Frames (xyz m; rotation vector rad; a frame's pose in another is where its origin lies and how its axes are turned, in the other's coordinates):
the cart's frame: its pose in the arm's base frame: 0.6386 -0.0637 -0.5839 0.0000 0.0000 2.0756
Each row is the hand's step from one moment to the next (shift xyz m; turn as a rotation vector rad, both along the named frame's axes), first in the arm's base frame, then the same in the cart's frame.
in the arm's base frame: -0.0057 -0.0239 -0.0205 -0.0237 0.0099 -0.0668
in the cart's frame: -0.0182 0.0165 -0.0205 0.0201 0.0160 -0.0668
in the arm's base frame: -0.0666 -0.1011 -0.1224 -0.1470 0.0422 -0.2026
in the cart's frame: -0.0563 0.1072 -0.1224 0.1080 0.1083 -0.2026
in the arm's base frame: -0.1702 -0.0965 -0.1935 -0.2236 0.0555 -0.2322
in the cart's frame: -0.0021 0.1956 -0.1935 0.1567 0.1689 -0.2322
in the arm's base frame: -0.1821 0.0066 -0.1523 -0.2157 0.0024 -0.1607
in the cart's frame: 0.0938 0.1562 -0.1523 0.1064 0.1876 -0.1607
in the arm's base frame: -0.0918 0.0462 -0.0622 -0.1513 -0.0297 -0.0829
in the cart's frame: 0.0848 0.0580 -0.0622 0.0472 0.1468 -0.0829
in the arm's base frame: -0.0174 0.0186 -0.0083 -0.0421 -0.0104 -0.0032
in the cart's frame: 0.0247 0.0062 -0.0083 0.0113 0.0419 -0.0032
